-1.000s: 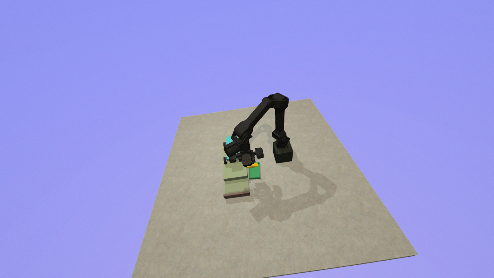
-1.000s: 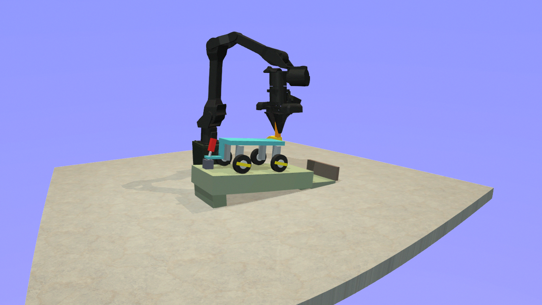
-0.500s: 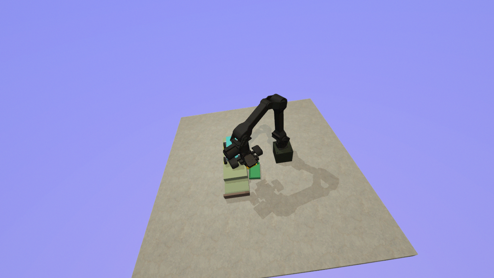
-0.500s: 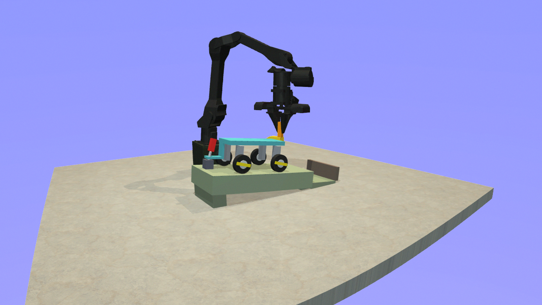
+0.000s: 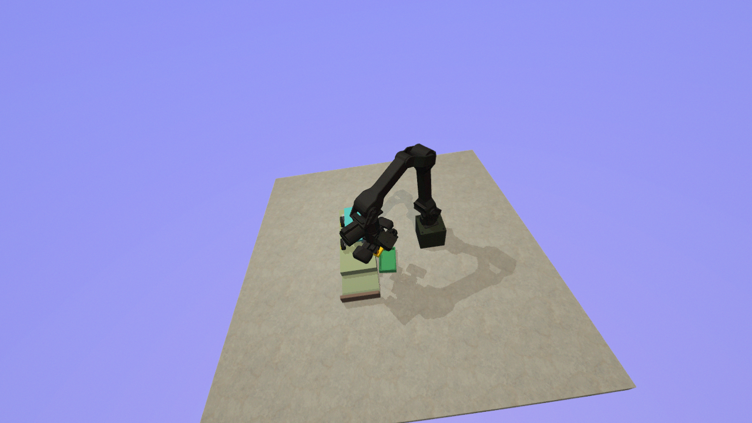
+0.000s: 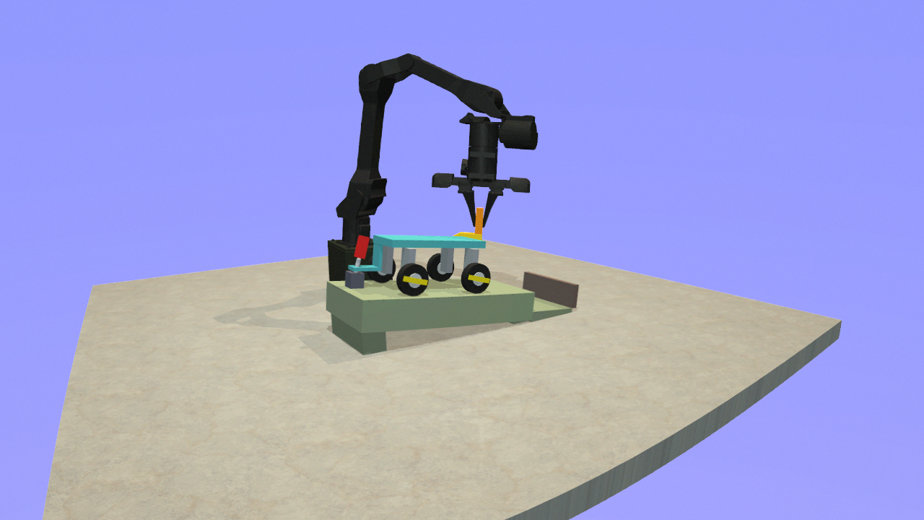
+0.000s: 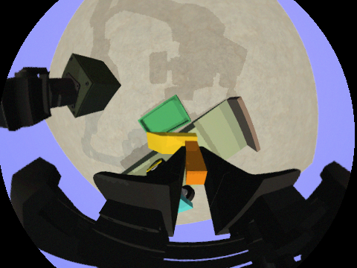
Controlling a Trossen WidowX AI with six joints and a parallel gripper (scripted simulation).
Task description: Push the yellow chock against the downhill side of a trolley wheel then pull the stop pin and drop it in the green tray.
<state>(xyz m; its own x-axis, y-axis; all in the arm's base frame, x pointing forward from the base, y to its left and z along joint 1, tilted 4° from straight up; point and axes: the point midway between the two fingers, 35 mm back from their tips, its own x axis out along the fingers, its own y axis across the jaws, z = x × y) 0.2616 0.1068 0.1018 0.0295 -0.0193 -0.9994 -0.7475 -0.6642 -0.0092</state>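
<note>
The yellow chock lies 20 mm to the right of my gripper tip, 10 mm below it and 10 mm behind it. Round my gripper tip: trolley 180 mm to the right, 50 mm ahead, 40 mm below; green tray 160 mm below, 50 mm to the right, 50 mm behind; brown stop board 120 mm below, 110 mm ahead, 90 mm to the left.
</note>
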